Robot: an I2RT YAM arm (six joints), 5 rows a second.
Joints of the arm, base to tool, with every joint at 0 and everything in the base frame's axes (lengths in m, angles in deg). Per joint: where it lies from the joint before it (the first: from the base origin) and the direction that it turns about. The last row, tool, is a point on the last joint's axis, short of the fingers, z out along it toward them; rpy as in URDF.
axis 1: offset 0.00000 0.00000 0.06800 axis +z
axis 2: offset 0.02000 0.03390 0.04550 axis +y
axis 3: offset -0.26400 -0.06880 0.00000 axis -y
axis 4: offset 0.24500 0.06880 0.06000 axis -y
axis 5: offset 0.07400 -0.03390 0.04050 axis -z
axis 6: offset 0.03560 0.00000 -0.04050 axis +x
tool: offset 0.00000 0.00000 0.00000 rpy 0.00 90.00 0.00
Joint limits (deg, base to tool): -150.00..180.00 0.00..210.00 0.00..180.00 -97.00..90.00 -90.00..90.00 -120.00..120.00
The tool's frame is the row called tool.
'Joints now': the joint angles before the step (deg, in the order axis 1, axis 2, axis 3, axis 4, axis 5, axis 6). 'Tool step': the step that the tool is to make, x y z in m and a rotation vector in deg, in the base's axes. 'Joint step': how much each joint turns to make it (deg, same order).
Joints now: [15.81 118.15 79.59 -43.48 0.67 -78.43]
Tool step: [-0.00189 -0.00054 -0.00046 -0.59 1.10 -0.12]
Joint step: [0.03 0.08 0.09 -1.23 0.28 0.11]
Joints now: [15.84 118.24 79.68 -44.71 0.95 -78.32]
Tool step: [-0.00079 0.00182 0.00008 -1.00 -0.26 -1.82]
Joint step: [0.41 -0.03 -0.02 -0.09 1.29 2.10]
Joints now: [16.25 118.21 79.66 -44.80 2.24 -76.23]
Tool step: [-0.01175 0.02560 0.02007 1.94 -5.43 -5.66]
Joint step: [4.31 -4.22 -1.77 2.83 1.49 9.86]
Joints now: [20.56 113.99 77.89 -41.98 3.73 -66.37]
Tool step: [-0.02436 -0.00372 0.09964 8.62 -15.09 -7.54]
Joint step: [0.85 -16.13 -0.05 0.53 0.42 8.77]
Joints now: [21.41 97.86 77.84 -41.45 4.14 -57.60]
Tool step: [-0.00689 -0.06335 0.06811 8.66 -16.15 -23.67]
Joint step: [-9.09 -10.80 -0.07 5.53 5.88 13.94]
